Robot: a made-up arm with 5 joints.
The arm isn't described. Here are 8 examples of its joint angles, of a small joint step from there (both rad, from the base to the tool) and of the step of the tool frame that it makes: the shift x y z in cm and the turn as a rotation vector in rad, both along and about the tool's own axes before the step.
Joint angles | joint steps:
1: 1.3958 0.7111 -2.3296 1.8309 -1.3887 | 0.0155 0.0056 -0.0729 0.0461 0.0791
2: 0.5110 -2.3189 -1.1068 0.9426 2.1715 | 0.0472 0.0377 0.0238 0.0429 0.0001
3: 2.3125 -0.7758 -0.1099 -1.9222 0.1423 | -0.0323 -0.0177 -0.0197 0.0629 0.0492
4: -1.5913 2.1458 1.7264 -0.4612 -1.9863 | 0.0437 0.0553 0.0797 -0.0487 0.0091
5: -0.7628 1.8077 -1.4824 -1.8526 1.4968 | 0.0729 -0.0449 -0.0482 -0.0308 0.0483
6: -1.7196 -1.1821 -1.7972 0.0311 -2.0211 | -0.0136 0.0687 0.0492 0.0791 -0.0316
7: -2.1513 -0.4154 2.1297 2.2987 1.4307 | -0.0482 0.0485 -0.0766 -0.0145 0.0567
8: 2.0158 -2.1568 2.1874 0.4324 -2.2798 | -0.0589 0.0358 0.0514 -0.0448 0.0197
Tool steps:
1: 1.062 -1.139 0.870 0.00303 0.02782 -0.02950
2: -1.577 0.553 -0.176 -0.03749 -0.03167 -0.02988
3: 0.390 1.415 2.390 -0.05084 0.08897 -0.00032
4: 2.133 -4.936 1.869 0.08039 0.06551 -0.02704
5: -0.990 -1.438 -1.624 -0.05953 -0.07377 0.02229
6: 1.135 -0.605 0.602 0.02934 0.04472 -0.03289
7: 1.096 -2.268 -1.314 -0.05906 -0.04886 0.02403
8: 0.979 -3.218 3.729 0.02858 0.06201 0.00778
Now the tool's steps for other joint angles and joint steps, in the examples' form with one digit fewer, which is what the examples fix.
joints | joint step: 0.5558 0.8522 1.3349 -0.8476 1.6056 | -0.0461 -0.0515 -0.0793 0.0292 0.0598
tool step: 1.75 -0.26 1.37 -0.1079 0.0204 -0.0283
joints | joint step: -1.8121 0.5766 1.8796 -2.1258 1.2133 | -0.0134 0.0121 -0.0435 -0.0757 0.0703
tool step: -0.86 1.74 -0.22 -0.0950 -0.0396 -0.0521
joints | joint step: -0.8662 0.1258 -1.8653 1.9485 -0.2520 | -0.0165 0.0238 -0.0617 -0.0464 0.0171
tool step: 0.23 -2.08 -2.62 0.0221 -0.0602 0.0406
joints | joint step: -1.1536 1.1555 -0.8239 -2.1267 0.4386 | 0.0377 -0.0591 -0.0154 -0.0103 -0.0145
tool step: 0.01 -1.23 1.67 -0.0201 0.0493 0.0275
